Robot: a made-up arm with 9 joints. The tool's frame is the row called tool.
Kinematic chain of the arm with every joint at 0, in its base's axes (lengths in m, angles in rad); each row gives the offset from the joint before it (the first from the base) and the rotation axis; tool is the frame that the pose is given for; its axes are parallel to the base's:
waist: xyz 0 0 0.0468 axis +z
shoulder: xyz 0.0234 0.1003 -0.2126 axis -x
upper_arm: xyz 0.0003 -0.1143 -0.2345 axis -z
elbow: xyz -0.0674 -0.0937 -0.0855 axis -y
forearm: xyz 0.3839 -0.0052 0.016 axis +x
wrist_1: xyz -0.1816 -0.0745 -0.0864 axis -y
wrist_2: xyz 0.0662 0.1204 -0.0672 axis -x
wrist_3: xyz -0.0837 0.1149 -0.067 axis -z
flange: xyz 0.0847 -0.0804 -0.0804 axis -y
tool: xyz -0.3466 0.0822 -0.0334
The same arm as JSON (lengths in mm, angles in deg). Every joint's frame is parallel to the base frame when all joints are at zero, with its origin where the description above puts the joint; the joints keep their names.
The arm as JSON. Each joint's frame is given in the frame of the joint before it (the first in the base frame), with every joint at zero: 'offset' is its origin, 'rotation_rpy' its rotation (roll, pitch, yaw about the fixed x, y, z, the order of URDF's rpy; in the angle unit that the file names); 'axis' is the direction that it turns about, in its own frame. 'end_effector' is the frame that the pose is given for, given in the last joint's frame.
{
  "length_unit": "mm",
  "angle_unit": "deg",
  "chain": [
    {
      "id": "waist",
      "offset": [
        0.0,
        0.0,
        46.8
      ],
      "rotation_rpy": [
        0.0,
        0.0,
        0.0
      ],
      "axis": "+z"
    },
    {
      "id": "shoulder",
      "offset": [
        23.4,
        100.3,
        -212.6
      ],
      "rotation_rpy": [
        0.0,
        0.0,
        0.0
      ],
      "axis": "-x"
    },
    {
      "id": "upper_arm",
      "offset": [
        0.3,
        -114.3,
        -234.5
      ],
      "rotation_rpy": [
        0.0,
        0.0,
        0.0
      ],
      "axis": "-z"
    },
    {
      "id": "elbow",
      "offset": [
        -67.4,
        -93.7,
        -85.5
      ],
      "rotation_rpy": [
        0.0,
        0.0,
        0.0
      ],
      "axis": "-y"
    },
    {
      "id": "forearm",
      "offset": [
        383.9,
        -5.2,
        16.0
      ],
      "rotation_rpy": [
        0.0,
        0.0,
        0.0
      ],
      "axis": "+x"
    },
    {
      "id": "wrist_1",
      "offset": [
        -181.6,
        -74.5,
        -86.4
      ],
      "rotation_rpy": [
        0.0,
        0.0,
        0.0
      ],
      "axis": "-y"
    },
    {
      "id": "wrist_2",
      "offset": [
        66.2,
        120.4,
        -67.2
      ],
      "rotation_rpy": [
        0.0,
        0.0,
        0.0
      ],
      "axis": "-x"
    },
    {
      "id": "wrist_3",
      "offset": [
        -83.7,
        114.9,
        -67.0
      ],
      "rotation_rpy": [
        0.0,
        0.0,
        0.0
      ],
      "axis": "-z"
    },
    {
      "id": "flange",
      "offset": [
        84.7,
        -80.4,
        -80.4
      ],
      "rotation_rpy": [
        0.0,
        0.0,
        0.0
      ],
      "axis": "-y"
    }
  ],
  "end_effector": {
    "offset": [
      -346.6,
      82.2,
      -33.4
    ],
    "rotation_rpy": [
      0.0,
      0.0,
      0.0
    ]
  }
}

